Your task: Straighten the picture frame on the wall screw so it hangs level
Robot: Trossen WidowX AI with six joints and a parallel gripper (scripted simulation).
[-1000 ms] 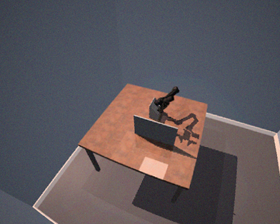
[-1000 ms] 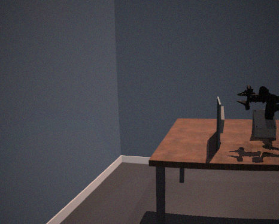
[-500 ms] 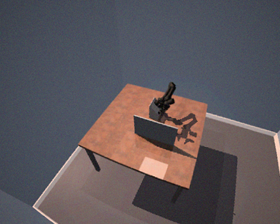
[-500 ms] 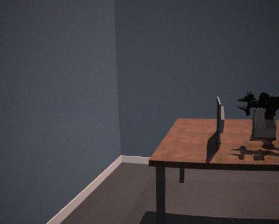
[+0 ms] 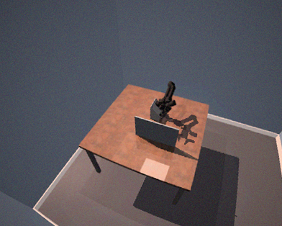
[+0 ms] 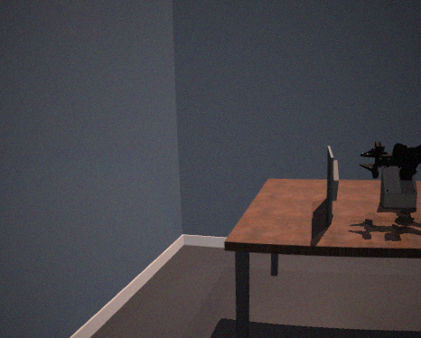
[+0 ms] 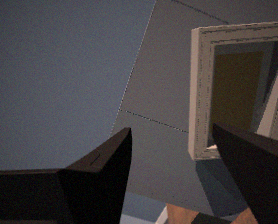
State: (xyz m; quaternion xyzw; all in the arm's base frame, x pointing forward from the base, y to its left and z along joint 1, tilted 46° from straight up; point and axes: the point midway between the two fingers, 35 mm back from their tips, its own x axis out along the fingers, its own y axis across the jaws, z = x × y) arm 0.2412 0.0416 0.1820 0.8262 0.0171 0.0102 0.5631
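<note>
The picture frame is 13 cm ahead of my gripper tip, 11 cm below it and 2 cm to the right of it. Round my gripper tip: grey wall panel: 14 cm ahead, 11 cm below, 2 cm to the right.
</note>
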